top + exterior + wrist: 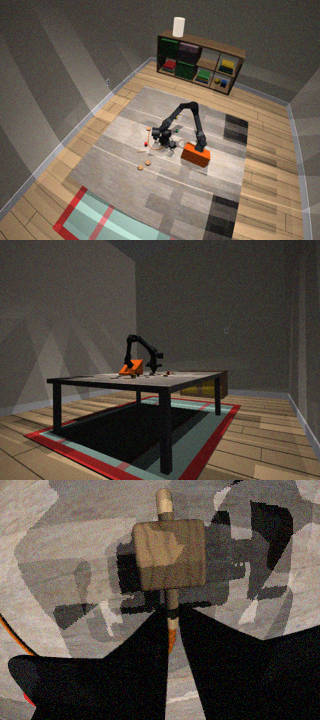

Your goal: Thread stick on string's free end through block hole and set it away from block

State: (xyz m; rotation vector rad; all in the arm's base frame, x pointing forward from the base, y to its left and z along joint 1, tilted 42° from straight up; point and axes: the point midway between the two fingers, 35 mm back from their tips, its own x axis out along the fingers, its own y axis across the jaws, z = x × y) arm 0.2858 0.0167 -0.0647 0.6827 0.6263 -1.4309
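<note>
Right now my gripper tip is 40 mm to the left of the wooden block. Round my gripper tip: small red object: 140 mm ahead, 70 mm to the left; then small green object: 30 mm behind, 200 mm to the right; then round wooden button: 210 mm ahead, 90 mm to the right, 10 mm below.
</note>
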